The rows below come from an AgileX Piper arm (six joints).
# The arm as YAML. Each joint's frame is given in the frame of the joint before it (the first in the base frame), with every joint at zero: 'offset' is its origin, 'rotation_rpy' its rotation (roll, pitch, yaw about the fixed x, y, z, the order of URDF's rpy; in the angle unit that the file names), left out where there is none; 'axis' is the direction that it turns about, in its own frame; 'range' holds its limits. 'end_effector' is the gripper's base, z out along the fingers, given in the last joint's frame.
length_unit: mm
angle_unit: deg
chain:
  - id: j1
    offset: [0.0, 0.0, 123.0]
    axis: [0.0, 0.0, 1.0]
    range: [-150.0, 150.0]
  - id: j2
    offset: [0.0, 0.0, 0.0]
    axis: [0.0, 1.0, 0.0]
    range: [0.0, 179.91]
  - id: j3
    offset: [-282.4, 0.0, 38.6]
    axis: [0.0, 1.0, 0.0]
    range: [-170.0, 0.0]
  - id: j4
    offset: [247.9, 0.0, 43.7]
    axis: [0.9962, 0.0, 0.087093]
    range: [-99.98, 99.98]
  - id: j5
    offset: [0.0, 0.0, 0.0]
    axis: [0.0, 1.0, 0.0]
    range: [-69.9, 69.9]
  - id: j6
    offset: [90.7, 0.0, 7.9]
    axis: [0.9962, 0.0, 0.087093]
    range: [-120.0, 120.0]
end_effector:
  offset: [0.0, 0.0, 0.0]
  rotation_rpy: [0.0, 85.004, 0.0]
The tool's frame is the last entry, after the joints.
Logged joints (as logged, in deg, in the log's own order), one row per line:
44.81, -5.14, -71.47, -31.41, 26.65, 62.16
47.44, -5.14, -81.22, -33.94, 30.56, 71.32
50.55, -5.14, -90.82, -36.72, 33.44, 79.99
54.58, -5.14, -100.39, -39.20, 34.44, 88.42
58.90, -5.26, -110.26, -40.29, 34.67, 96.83
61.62, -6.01, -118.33, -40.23, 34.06, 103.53
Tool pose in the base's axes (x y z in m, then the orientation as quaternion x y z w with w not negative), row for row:
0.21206, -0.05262, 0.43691, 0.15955, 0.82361, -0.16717, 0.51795
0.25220, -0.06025, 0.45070, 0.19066, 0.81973, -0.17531, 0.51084
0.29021, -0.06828, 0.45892, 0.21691, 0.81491, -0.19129, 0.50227
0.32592, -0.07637, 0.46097, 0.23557, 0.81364, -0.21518, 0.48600
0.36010, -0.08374, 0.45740, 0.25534, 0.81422, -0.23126, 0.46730
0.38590, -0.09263, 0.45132, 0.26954, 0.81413, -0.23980, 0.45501
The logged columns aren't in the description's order. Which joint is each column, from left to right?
Columns, left to right: j5, j1, j3, j4, j6, j2.
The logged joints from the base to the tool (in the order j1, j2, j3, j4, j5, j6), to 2 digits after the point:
-5.14, 62.16, -71.47, -31.41, 44.81, 26.65
-5.14, 71.32, -81.22, -33.94, 47.44, 30.56
-5.14, 79.99, -90.82, -36.72, 50.55, 33.44
-5.14, 88.42, -100.39, -39.20, 54.58, 34.44
-5.26, 96.83, -110.26, -40.29, 58.90, 34.67
-6.01, 103.53, -118.33, -40.23, 61.62, 34.06

